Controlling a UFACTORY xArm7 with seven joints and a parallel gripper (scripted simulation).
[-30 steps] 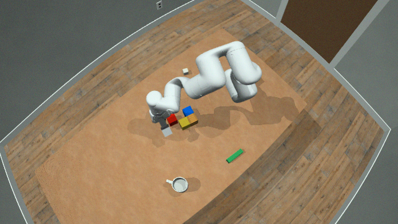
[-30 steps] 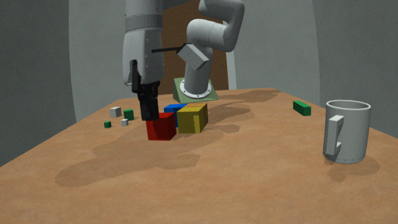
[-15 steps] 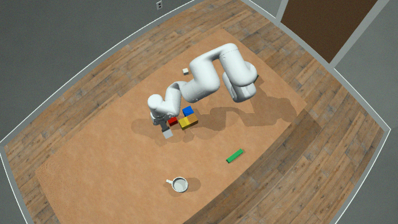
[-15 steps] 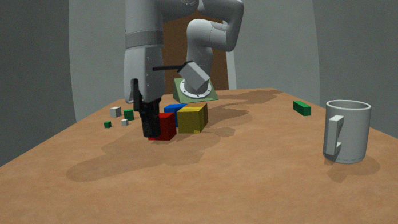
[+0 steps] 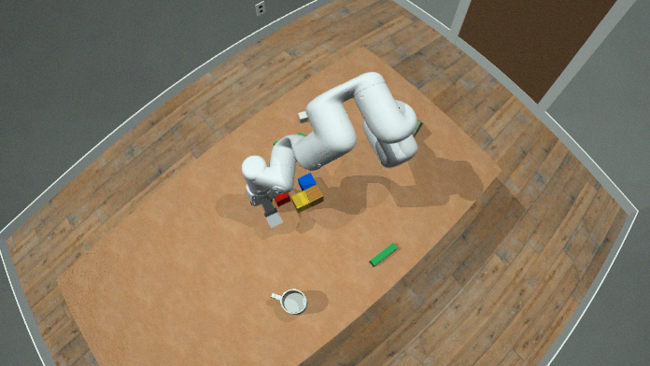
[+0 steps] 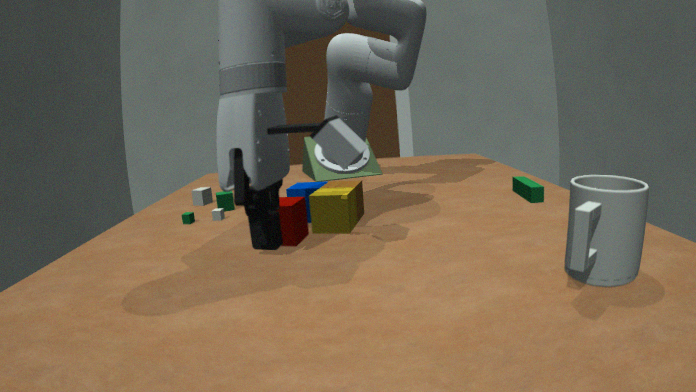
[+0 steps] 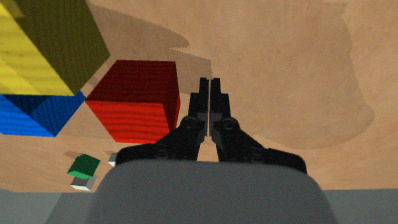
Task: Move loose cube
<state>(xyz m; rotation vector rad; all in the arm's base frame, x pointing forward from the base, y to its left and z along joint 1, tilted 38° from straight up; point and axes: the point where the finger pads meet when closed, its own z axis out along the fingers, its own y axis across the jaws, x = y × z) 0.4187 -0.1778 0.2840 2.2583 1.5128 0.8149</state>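
My gripper is now 5 cm past the red cube and 2 cm to the right of it. Round my hand: yellow cube: 9 cm to the left, 8 cm behind; orange cube: 12 cm behind, 10 cm to the left; blue cube: 14 cm behind, 6 cm to the left.
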